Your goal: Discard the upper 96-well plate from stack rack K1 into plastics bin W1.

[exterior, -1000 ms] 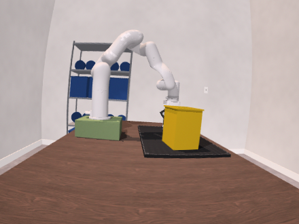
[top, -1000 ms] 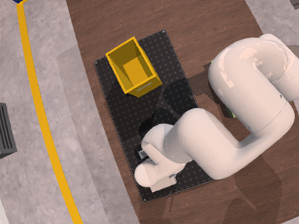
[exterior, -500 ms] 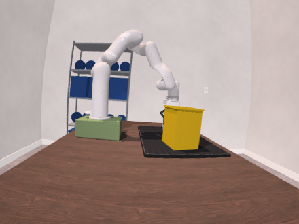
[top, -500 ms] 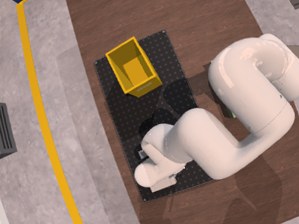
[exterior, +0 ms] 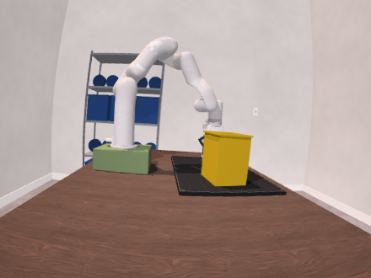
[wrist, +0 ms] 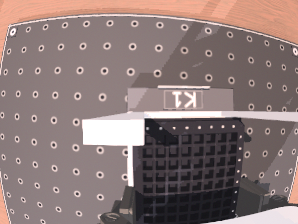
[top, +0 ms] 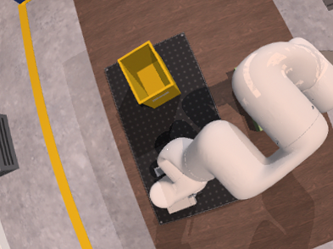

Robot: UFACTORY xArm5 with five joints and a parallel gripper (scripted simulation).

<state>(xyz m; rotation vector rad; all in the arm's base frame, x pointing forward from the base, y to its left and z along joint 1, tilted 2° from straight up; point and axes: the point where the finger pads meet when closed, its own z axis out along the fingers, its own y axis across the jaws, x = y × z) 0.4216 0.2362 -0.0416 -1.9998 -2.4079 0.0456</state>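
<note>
Right now my hand is 20 mm above the white well plate. From my hand the other things lie so: black 96-well plate: 10 mm below; yellow plastics bin W1: 380 mm to the right, 40 mm above, 10 mm ahead.
</note>
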